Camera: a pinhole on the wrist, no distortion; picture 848 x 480 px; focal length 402.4 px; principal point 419.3 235.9 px. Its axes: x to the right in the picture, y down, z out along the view. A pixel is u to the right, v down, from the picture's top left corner.
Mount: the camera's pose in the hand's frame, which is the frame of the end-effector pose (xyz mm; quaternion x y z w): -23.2 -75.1 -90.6 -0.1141 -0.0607 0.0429 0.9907
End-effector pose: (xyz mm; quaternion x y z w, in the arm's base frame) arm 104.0 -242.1 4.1 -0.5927 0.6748 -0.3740 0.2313
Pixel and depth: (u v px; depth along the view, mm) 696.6 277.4 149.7
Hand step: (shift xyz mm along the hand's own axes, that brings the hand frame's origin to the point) 58.3 -16.9 61.9
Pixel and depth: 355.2 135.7 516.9
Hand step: -162.7 -94.0 429.7
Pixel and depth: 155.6 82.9 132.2
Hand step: -122.5 -103.2 39.2
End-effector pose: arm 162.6 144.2 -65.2 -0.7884 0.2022 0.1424 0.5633
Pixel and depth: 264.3 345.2 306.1
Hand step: -185.5 61.5 173.0
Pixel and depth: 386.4 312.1 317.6
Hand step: -94.5 50.8 199.6
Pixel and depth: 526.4 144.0 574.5
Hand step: 62.6 -60.4 511.9
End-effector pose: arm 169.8 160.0 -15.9 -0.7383 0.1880 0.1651 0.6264
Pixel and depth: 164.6 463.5 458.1
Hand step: -388.0 248.8 260.2
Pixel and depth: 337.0 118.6 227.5
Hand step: -94.1 -93.8 139.5
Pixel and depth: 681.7 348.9 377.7
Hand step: 163.7 135.6 277.2
